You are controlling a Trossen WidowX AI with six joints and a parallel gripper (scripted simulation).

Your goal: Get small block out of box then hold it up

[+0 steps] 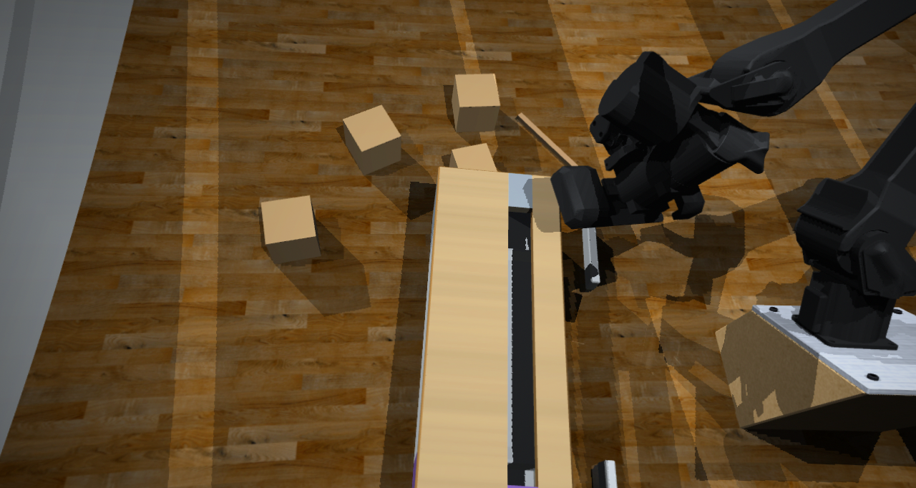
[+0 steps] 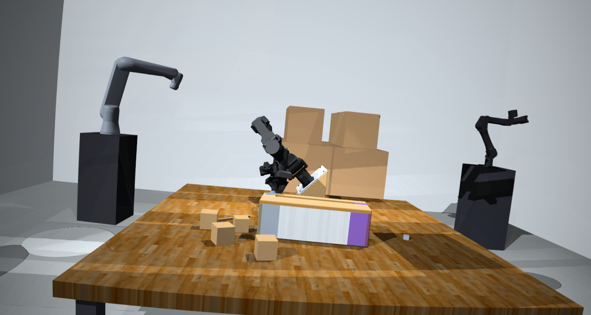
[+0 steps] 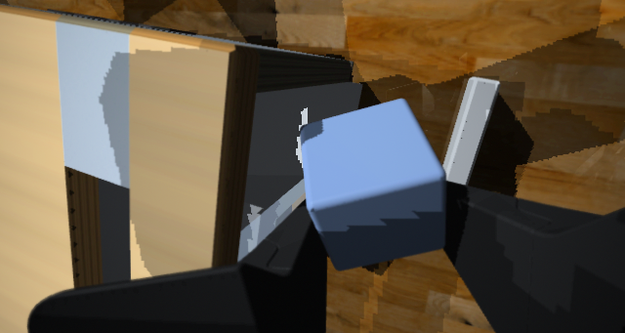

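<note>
The small blue block lies 1 cm to the right of my gripper tip and 1 cm above it. From my gripper tip the other things lie so: long box: 7 cm ahead, 15 cm to the left, 3 cm below; thin wooden stick: 1 cm behind, 17 cm to the right, 9 cm below; small grey piece: 6 cm ahead, 51 cm to the left, 9 cm below.
</note>
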